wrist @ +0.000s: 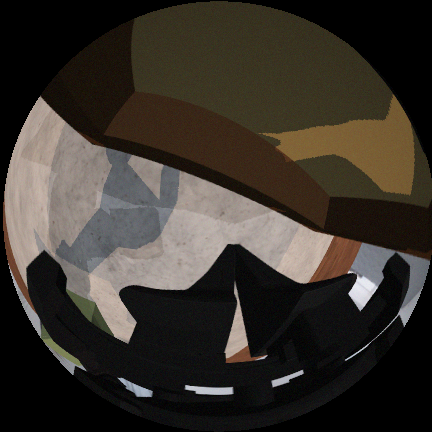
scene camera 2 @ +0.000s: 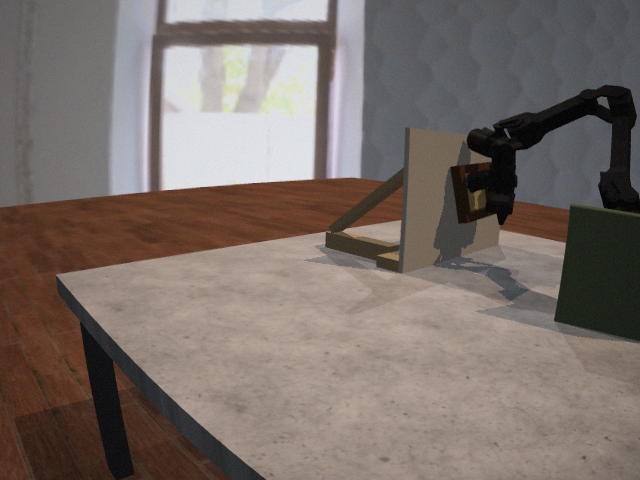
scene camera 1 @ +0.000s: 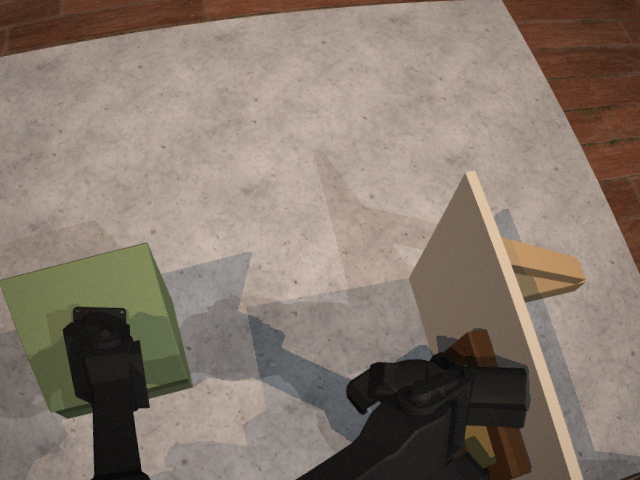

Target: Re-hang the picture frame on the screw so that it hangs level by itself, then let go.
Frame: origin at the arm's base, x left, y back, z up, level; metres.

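Seen in the pictures: gripper, fingertip midpoint: [wrist: 232, 249] [scene camera 2: 501, 224]; arm's base, link origin: [scene camera 2: 619, 244] [scene camera 1: 100, 331].
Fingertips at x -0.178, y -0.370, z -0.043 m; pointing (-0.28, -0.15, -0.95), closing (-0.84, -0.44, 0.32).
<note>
Offsets run from my fingertips to a thing's top centre. "*": to the spot under its first point. Level surfaces: height alone.
The picture frame @(dx +0.036, dy -0.060, dz +0.145 m) [scene camera 1: 479, 345] [scene camera 2: 461, 199] [wrist: 209, 141] has a brown border and an olive-and-yellow picture. It lies flat against the upright beige board @(* dx +0.188, dy -0.070, dz +0.112 m) [scene camera 1: 466, 281] [scene camera 2: 428, 190], clear of the table and close to level. The screw is hidden behind it. My gripper [scene camera 2: 502, 216] [wrist: 232, 249] is shut and empty. It points down just in front of the frame's right part, its tips near the frame's lower edge. My arm [scene camera 1: 413, 395] covers the frame's middle in the overhead view. I cannot tell if the gripper touches the frame.
Wooden struts @(* dx +0.216, dy -0.191, dz +0.050 m) [scene camera 1: 532, 273] [scene camera 2: 366, 205] brace the board from behind. A green box [scene camera 1: 123, 295] [wrist: 86, 306] stands at the left beside the robot base [scene camera 1: 109, 381]. The grey table top @(dz -0.092 m) [scene camera 1: 270, 119] [scene camera 2: 318, 357] ends on brown wood [scene camera 2: 199, 214] at the back.
</note>
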